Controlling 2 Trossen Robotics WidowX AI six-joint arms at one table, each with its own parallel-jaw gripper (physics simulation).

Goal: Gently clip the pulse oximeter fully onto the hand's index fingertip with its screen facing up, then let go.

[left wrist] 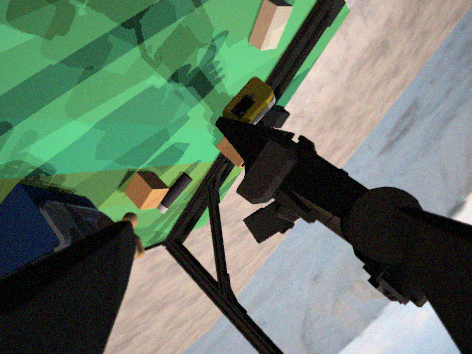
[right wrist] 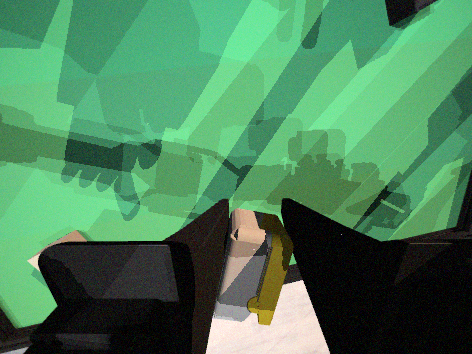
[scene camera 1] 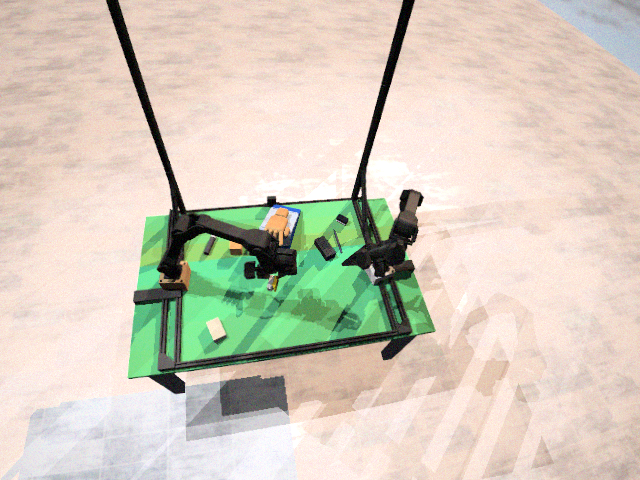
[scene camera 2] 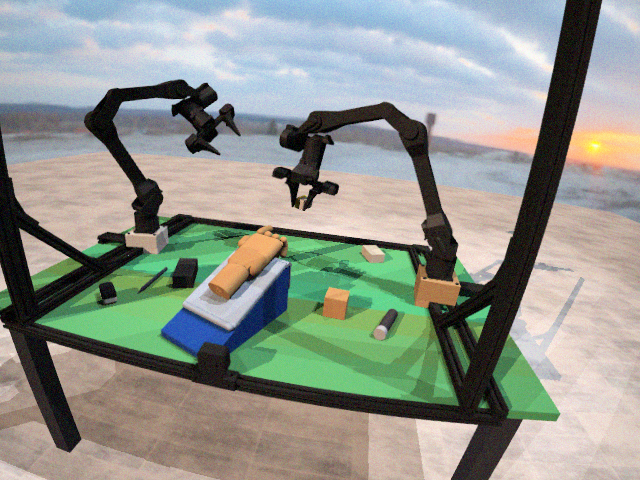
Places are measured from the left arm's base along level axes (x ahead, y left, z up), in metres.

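Pixels of known places: left gripper, fingertip midpoint: (left wrist: 264,227) (scene camera 1: 345,261) (scene camera 2: 230,145); right gripper, fingertip midpoint: (left wrist: 223,121) (right wrist: 255,205) (scene camera 1: 274,277) (scene camera 2: 298,209); left arm's base, origin of the base link: (scene camera 2: 146,230); right arm's base, origin of the base link: (scene camera 1: 173,271) (scene camera 2: 439,274).
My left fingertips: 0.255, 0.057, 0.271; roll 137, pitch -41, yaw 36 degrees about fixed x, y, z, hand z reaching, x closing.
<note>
Ahead of a thing's pixels: the offset from my left fingertips to its middle, as dx, dy, dz.
The yellow and pale pulse oximeter @[+0.234, -0.078, -0.148] (scene camera 1: 272,282) (scene camera 2: 301,202) (left wrist: 249,101) (right wrist: 276,270) is held between the fingers of my right gripper (scene camera 2: 300,205) (right wrist: 255,205), in the air beyond the hand's fingers in scene camera 2. Its yellow face with the dark screen shows in the left wrist view; in the right wrist view it stands edge-on. The tan hand (scene camera 1: 279,222) (scene camera 2: 253,253) lies palm down on the blue wedge (scene camera 2: 273,295) (left wrist: 20,232), apart from the oximeter. My left gripper (scene camera 2: 229,144) is open and empty, raised left of the hand in scene camera 2.
In scene camera 2, an orange cube @[+0.309, -0.381, -0.305] (scene camera 2: 336,303) and a dark cylinder @[+0.416, -0.441, -0.317] (scene camera 2: 386,322) lie right of the wedge. A black box @[-0.072, -0.250, -0.312] (scene camera 2: 185,272), a pen @[-0.152, -0.277, -0.325] (scene camera 2: 153,279) and a small black-and-white block @[-0.223, -0.377, -0.314] (scene camera 2: 107,292) lie left. A pale block @[+0.481, -0.041, -0.315] (scene camera 2: 372,253) (scene camera 1: 216,329) lies farther back.
</note>
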